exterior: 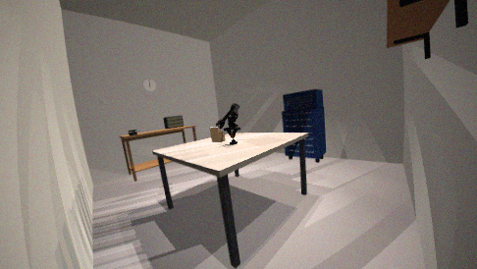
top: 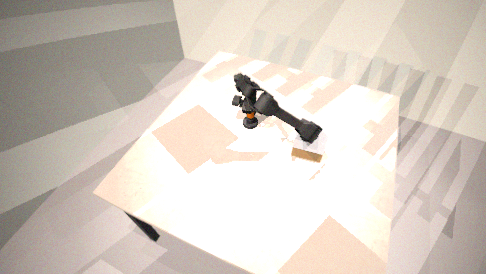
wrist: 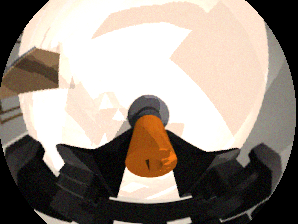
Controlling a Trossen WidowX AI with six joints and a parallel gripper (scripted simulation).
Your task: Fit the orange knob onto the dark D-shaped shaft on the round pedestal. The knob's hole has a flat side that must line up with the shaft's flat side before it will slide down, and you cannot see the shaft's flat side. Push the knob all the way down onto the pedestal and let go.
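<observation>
Now: gripper tip 2 cm below the orange knob. The rest, counted from my gripper tip: dark round pedestal 4 cm below.
</observation>
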